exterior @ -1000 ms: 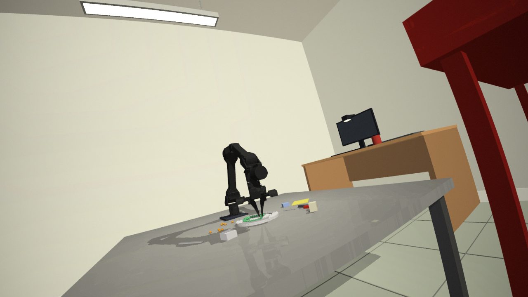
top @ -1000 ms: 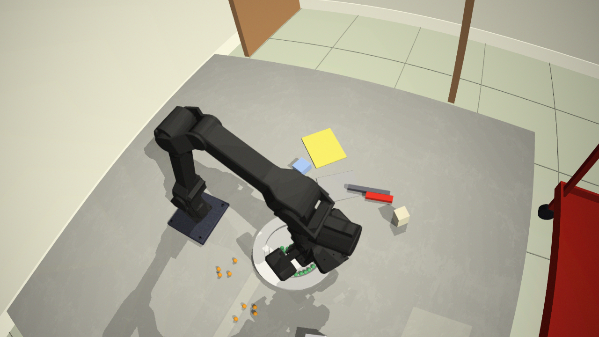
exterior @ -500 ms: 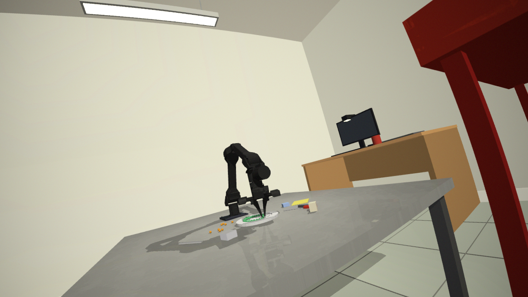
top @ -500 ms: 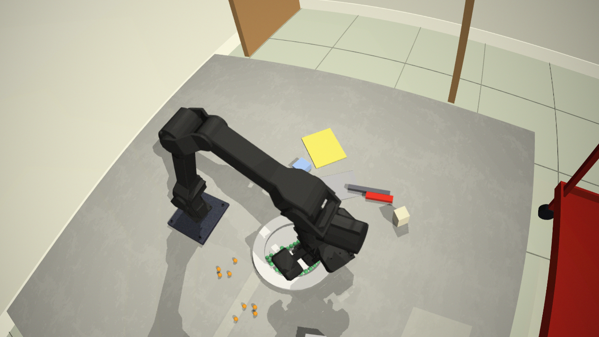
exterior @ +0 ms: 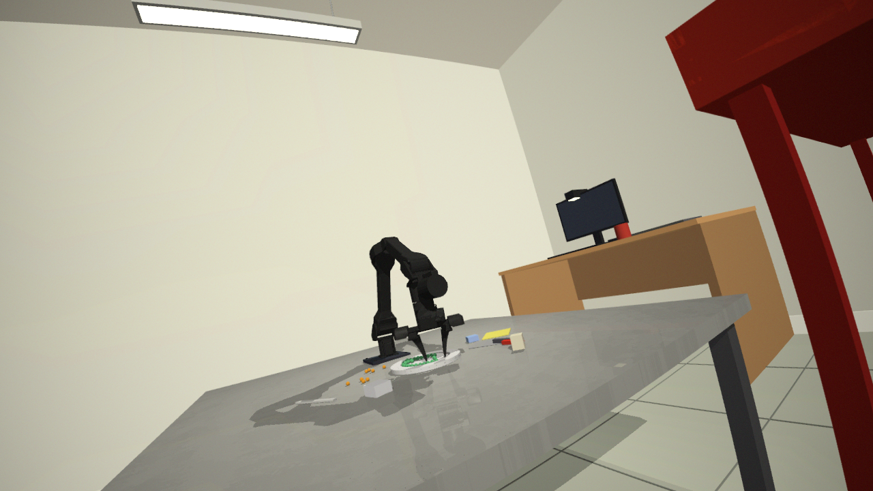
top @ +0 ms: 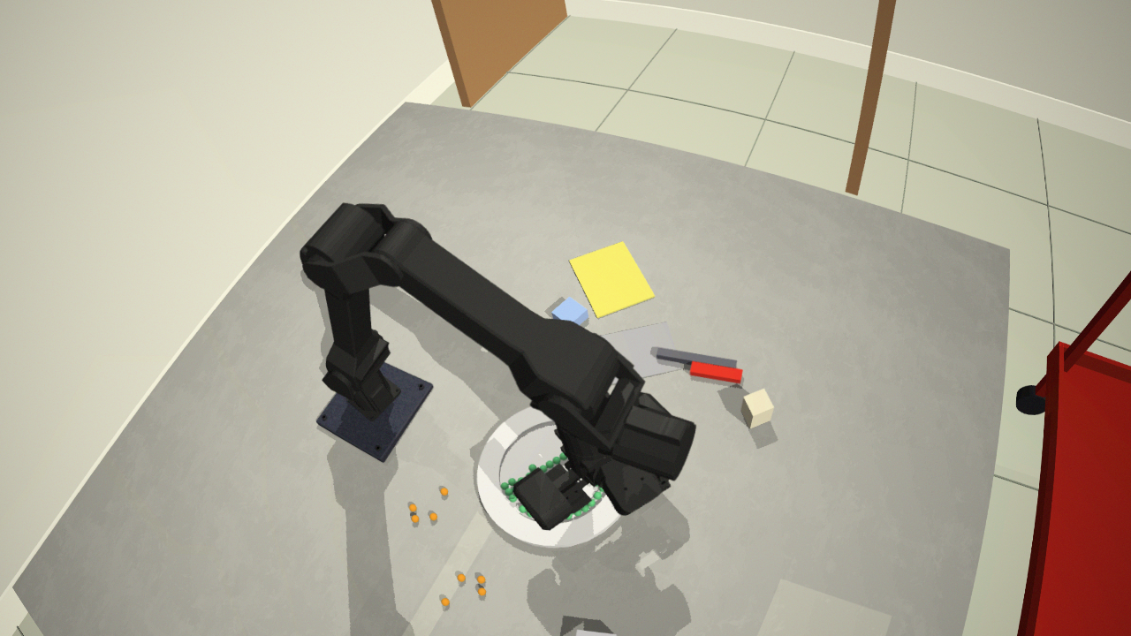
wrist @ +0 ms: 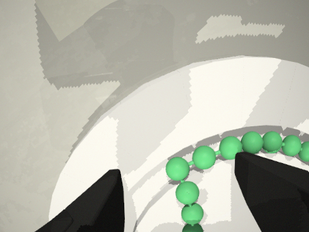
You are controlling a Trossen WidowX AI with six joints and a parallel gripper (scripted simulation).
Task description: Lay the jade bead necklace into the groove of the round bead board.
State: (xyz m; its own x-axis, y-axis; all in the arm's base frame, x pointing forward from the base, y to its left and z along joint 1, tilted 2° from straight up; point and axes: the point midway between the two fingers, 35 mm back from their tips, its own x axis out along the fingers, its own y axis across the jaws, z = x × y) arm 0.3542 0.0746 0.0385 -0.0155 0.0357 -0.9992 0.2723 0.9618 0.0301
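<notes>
My gripper tip is now 60 mm past the inner disc, 10 mm to the left of it and 10 mm above it. From my gripper tip the other things lie so: grey sheet 190 mm to the left, 80 mm behind, 20 mm below; cream cube 190 mm to the left, 110 mm ahead; bead board 60 mm behind, 10 mm to the right, 10 mm below.
</notes>
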